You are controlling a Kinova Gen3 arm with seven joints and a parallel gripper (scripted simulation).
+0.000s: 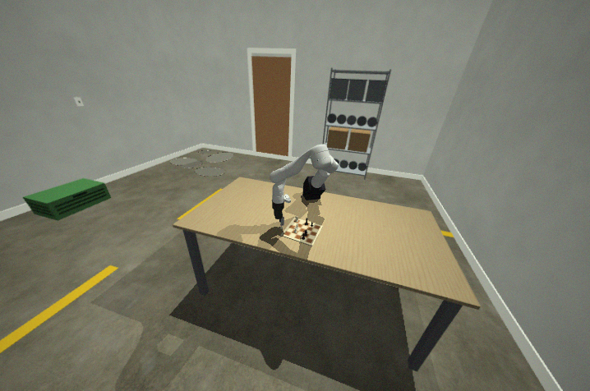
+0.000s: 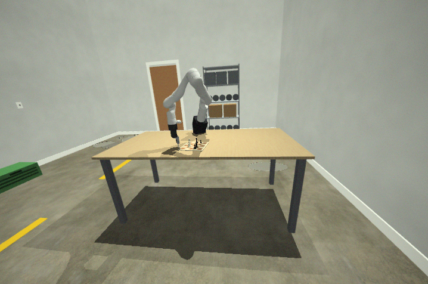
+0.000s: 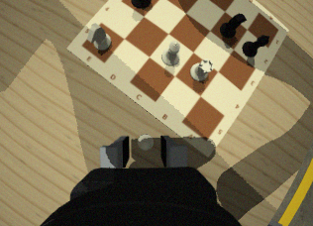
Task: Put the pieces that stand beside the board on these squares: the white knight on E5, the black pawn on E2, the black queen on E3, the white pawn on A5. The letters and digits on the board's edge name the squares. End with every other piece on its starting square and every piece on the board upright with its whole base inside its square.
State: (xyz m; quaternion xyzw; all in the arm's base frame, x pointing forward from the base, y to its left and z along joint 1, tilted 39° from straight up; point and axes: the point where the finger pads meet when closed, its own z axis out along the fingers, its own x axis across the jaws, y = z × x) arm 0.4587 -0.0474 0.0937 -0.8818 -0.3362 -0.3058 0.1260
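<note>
My hand is 4 cm above the white pawn. Round my hand: black pawn 15 cm behind, 15 cm to the left, 4 cm below; then chessboard 6 cm behind, 13 cm to the left, 5 cm below; then black queen 14 cm behind, 11 cm to the left, 2 cm below.
</note>
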